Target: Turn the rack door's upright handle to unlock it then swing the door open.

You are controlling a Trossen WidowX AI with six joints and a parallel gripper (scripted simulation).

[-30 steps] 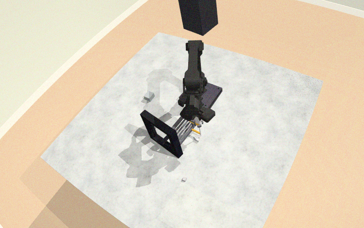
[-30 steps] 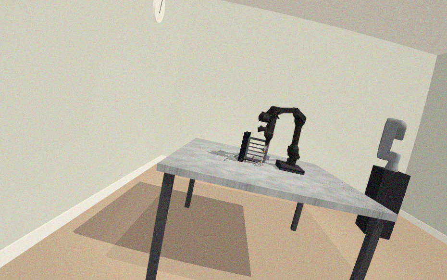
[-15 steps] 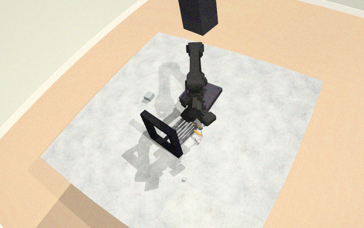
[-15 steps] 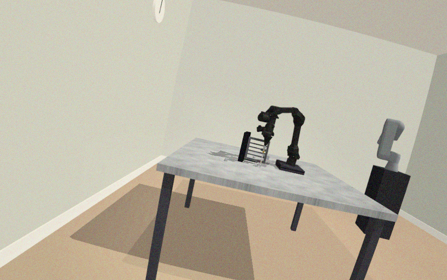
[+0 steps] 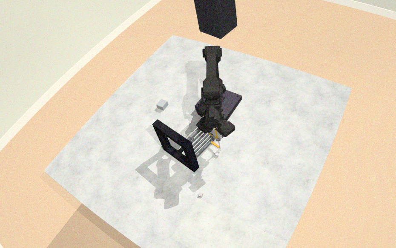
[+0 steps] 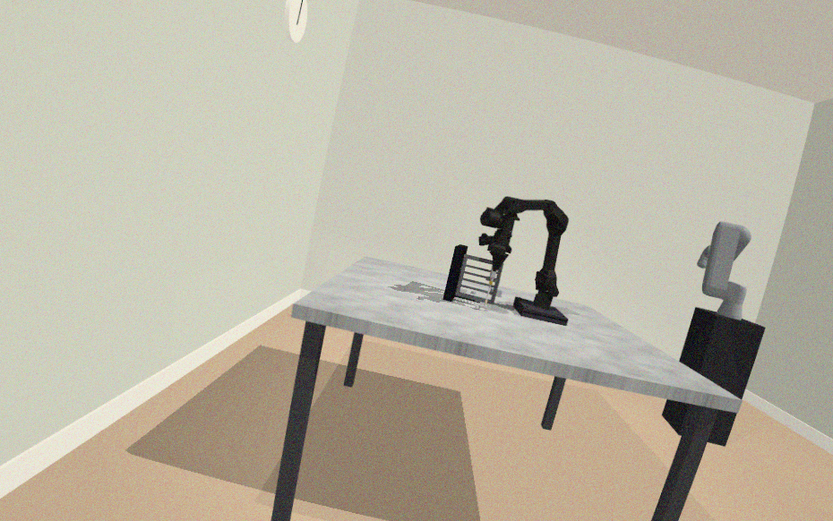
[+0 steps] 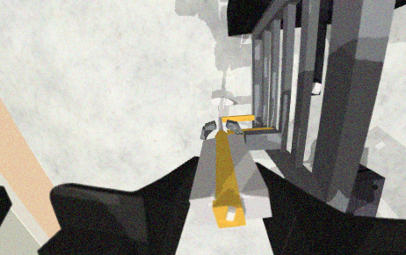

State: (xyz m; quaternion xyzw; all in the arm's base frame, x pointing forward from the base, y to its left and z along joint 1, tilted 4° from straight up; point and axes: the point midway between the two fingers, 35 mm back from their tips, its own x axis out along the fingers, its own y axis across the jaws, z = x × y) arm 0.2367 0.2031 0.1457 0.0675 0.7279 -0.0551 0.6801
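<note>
Right now my gripper tip is 10 mm short of the grey-and-orange handle and 30 mm above it.
</note>
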